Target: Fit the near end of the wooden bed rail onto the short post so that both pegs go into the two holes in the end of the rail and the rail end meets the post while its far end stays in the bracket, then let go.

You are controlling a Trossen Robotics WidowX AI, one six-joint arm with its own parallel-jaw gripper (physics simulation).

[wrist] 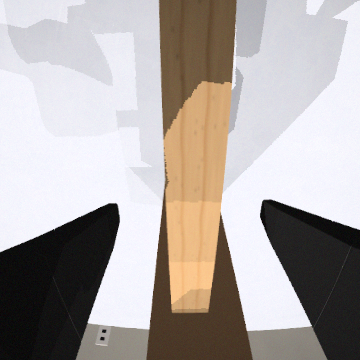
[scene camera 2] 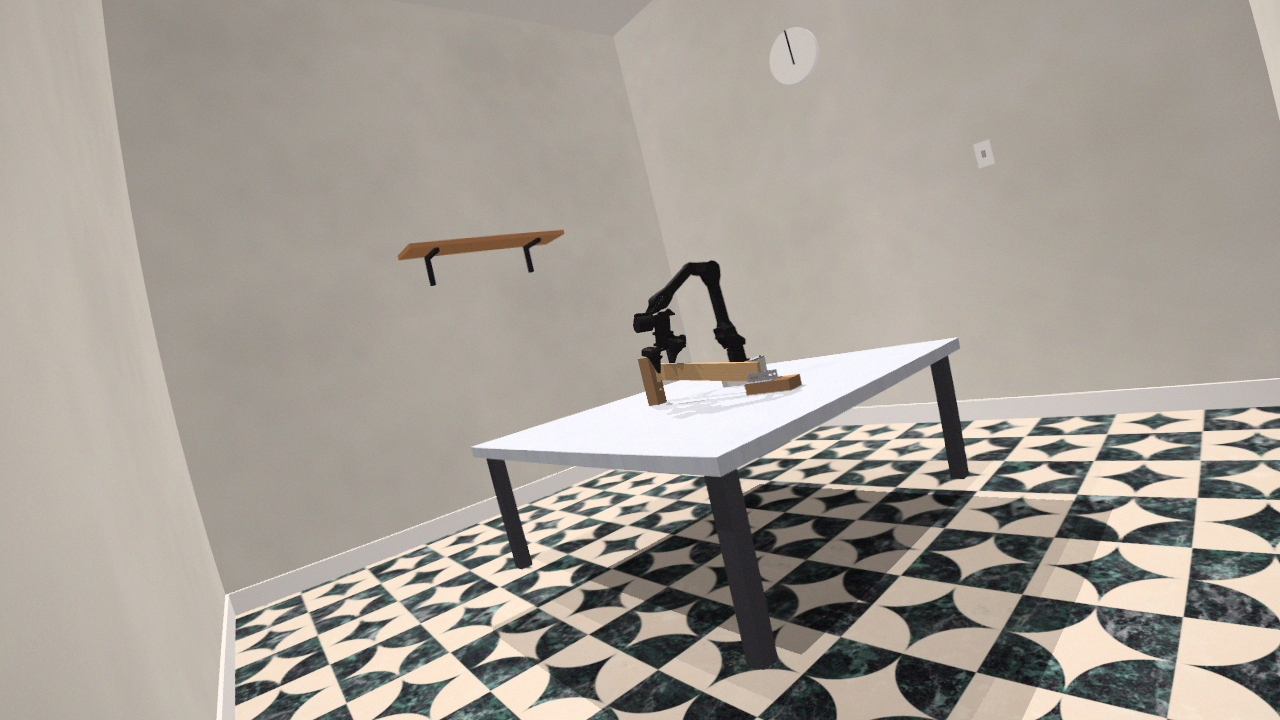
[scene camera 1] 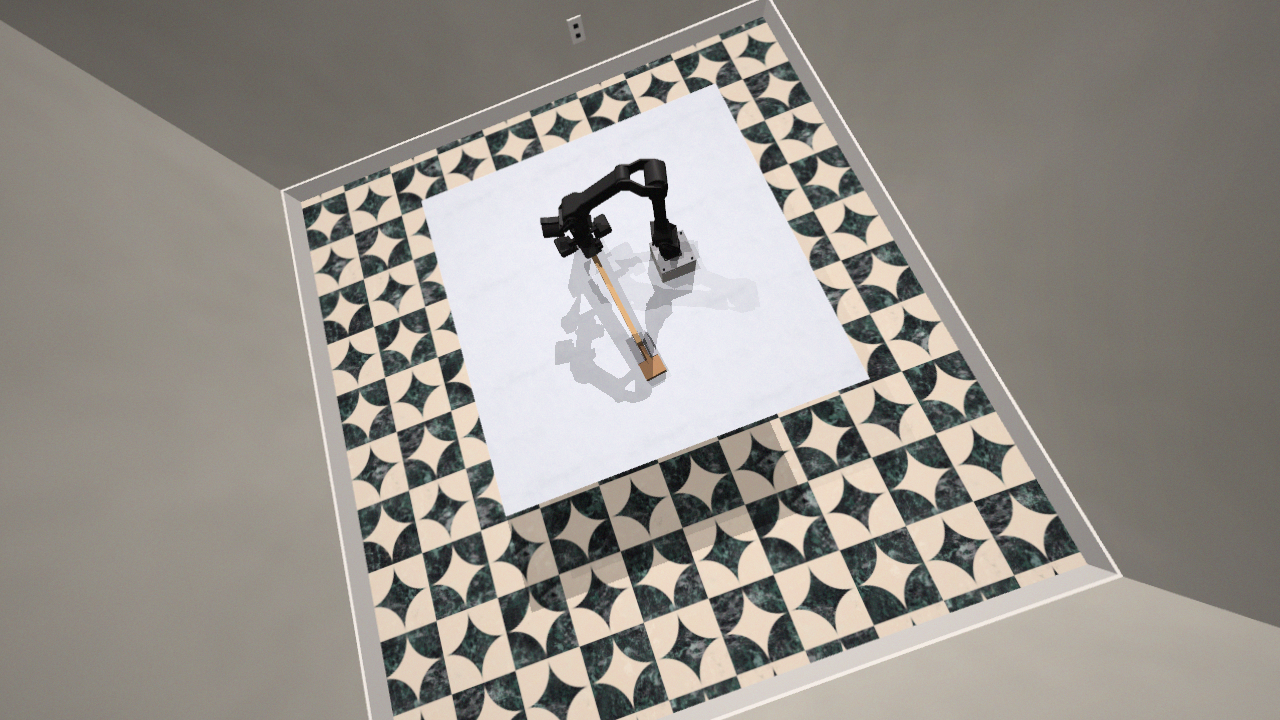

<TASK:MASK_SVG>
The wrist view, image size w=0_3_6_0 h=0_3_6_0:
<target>gripper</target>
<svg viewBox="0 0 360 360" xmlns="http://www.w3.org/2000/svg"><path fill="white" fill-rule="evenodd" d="M116 202L106 203L54 229L0 251L0 360L75 360L114 247L120 221L118 204ZM263 199L259 213L263 228L327 360L360 360L360 229L273 199Z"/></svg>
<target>wooden bed rail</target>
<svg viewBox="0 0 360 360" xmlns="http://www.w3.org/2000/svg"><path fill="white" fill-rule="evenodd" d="M158 0L163 157L171 312L208 312L228 135L236 0Z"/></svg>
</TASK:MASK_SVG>
